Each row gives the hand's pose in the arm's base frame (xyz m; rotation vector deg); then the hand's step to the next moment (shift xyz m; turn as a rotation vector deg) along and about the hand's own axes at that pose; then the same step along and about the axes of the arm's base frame.
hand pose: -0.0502 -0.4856 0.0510 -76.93 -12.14 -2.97
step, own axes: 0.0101 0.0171 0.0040 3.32 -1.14 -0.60
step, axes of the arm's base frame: 0.0121 0.0086 -0.0137 3.14 -0.56 1.57
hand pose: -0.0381 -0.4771 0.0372 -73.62 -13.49 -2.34
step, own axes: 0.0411 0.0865 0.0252 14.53 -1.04 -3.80
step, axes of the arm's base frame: 0.0502 0.0528 -0.0671 14.58 -2.45 2.85
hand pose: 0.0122 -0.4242 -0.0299 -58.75 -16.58 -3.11
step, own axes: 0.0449 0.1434 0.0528 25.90 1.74 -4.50
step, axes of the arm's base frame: 0.0576 0.1236 -0.0823 26.15 -0.58 3.18
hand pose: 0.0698 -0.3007 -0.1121 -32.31 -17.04 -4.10
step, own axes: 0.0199 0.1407 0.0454 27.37 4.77 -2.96
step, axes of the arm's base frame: 0.0281 0.1434 -0.0302 27.60 2.83 3.29
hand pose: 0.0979 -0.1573 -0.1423 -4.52 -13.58 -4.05
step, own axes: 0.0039 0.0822 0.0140 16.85 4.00 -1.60
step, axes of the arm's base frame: 0.0070 0.0827 0.0088 17.02 2.82 2.17
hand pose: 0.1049 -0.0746 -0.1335 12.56 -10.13 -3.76
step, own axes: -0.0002 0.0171 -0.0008 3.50 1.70 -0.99
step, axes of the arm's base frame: 0.0007 0.0168 0.0030 3.70 1.57 0.01
